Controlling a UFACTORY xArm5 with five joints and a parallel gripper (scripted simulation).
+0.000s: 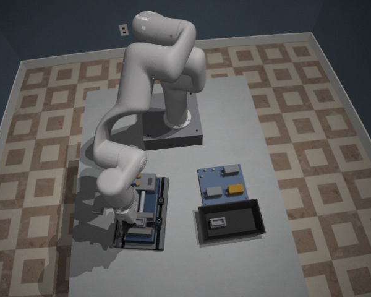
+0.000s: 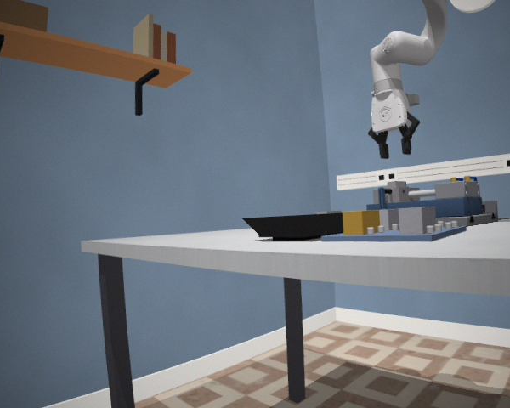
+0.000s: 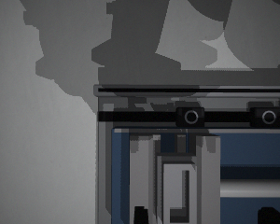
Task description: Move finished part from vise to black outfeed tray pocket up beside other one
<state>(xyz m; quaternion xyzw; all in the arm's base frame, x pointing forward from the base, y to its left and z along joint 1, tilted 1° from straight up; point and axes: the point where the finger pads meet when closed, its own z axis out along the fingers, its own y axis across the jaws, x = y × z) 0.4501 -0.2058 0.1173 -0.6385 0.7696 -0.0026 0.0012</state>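
Now: the blue vise 70 mm behind my hand, 20 mm to the left of it and 160 mm below it. The rest, counted from my hand: plain grey block (100 mm behind, 310 mm to the left, 170 mm below); yellow block (90 mm behind, 400 mm to the left, 170 mm below); blue fixture plate (130 mm behind, 350 mm to the left, 190 mm below).
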